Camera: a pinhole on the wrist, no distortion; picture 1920 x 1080 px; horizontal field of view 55.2 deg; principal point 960.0 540.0 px. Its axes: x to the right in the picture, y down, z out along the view. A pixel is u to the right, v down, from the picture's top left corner.
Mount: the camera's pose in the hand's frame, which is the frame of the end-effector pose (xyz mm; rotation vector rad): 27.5 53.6 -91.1 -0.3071 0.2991 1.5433
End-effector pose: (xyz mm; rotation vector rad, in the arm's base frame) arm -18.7 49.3 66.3 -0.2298 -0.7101 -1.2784
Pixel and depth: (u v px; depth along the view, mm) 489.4 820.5 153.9
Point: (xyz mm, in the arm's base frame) 27.9 104.5 135.8
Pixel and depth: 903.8 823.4 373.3
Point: 56.5 266.9 287.0
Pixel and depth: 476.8 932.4 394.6
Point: -37.7 294.4 295.2
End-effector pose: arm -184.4 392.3 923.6 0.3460 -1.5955 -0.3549
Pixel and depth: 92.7 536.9 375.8
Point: -509.4 414.8 943.6
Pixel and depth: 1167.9 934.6 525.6
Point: -553.7 713.7 958.4
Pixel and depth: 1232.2 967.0 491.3
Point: -516.9 713.0 959.0
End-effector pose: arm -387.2 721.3 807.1 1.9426 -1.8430 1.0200
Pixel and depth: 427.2 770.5 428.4
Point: -376.0 504.7 510.6
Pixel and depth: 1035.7 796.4 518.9
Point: -527.5 474.7 433.7
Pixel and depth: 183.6 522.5 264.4
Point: -377.9 568.2 672.5
